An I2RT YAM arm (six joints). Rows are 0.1 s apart.
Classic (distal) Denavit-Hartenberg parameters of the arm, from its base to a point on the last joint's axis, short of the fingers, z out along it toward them. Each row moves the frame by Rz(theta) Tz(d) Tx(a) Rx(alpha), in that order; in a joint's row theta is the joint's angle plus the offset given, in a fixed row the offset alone. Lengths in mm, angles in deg.
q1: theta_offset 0, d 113.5, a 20, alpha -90
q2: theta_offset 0, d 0, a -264, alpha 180
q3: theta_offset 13.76, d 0, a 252.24, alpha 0
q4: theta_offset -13.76, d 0, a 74, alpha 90
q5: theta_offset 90, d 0, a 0, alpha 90
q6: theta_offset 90, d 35.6, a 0, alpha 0
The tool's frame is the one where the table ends.
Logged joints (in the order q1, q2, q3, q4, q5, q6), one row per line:
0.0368, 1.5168, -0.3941, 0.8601, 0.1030, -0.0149
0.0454, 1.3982, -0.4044, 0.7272, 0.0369, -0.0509
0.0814, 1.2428, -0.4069, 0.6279, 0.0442, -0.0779
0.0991, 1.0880, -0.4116, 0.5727, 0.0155, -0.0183
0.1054, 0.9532, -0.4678, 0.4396, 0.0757, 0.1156
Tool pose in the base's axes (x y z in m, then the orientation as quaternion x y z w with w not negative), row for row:
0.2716, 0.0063, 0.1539, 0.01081, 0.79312, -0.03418, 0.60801
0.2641, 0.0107, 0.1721, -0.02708, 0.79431, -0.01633, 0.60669
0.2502, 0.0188, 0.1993, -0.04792, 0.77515, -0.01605, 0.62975
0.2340, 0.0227, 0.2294, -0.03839, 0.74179, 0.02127, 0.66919
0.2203, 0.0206, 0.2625, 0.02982, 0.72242, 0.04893, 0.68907
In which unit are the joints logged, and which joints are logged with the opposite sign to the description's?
The joints are logged in radians. Opposite sign: q3.
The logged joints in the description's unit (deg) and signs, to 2 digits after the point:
2.11, 86.91, 22.58, 49.28, 5.90, -0.85
2.60, 80.11, 23.17, 41.67, 2.11, -2.92
4.66, 71.21, 23.31, 35.98, 2.53, -4.46
5.68, 62.34, 23.58, 32.81, 0.89, -1.05
6.04, 54.61, 26.80, 25.19, 4.34, 6.62

